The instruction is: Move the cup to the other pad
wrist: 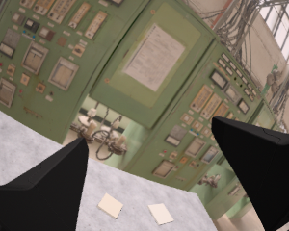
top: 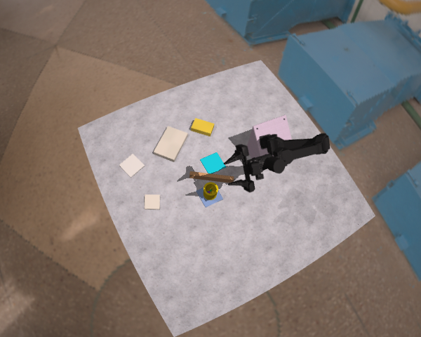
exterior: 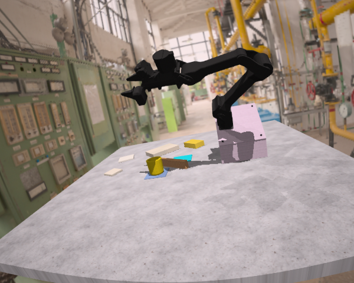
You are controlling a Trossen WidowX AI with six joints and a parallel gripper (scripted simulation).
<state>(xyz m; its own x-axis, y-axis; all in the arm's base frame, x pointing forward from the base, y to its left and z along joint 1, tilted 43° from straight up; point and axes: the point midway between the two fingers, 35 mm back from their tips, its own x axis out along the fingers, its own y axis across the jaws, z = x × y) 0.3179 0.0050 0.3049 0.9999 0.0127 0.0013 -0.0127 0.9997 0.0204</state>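
Now: gripper tip 10 cm to the left of the blue pad and 41 cm above it. The rest, counted from my gripper tip: wooden bar (4 cm behind, 18 cm to the right, 39 cm below); cream slab (8 cm ahead, 44 cm to the right, 39 cm below); yellow block (11 cm behind, 48 cm to the right, 39 cm below).
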